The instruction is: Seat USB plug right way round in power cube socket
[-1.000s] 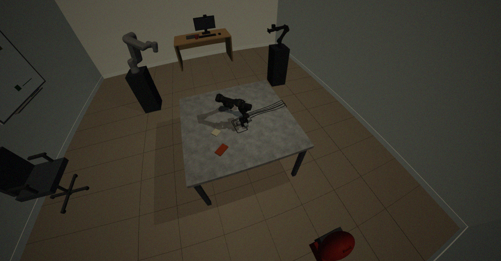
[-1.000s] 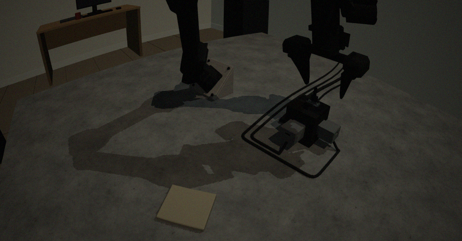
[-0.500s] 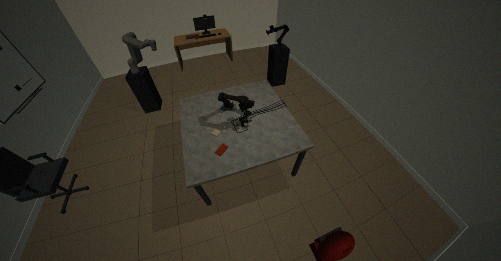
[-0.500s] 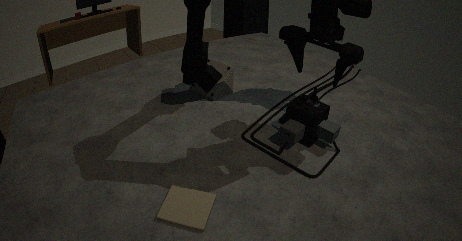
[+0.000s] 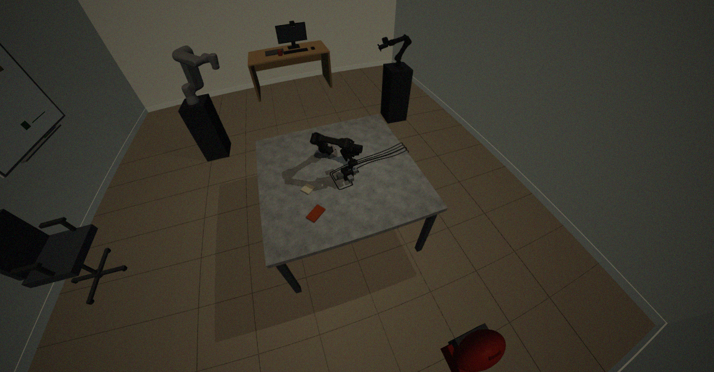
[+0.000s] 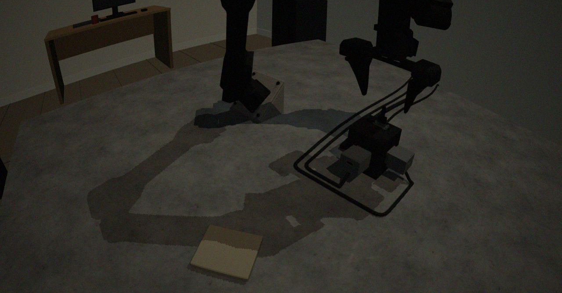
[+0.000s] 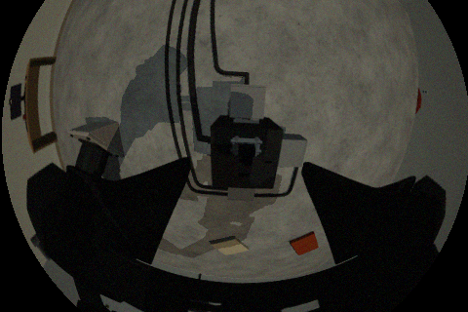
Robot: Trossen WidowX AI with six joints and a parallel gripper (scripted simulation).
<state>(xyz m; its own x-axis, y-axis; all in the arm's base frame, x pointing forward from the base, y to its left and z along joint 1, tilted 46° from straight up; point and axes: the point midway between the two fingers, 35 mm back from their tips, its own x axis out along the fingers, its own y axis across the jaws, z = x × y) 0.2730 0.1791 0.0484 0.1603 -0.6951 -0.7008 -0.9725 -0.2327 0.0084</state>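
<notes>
Right now my gripper tip is 3 cm above the USB plug. Round my gripper tip: beige pad (4 cm ahead, 35 cm to the right, 11 cm below).
</notes>
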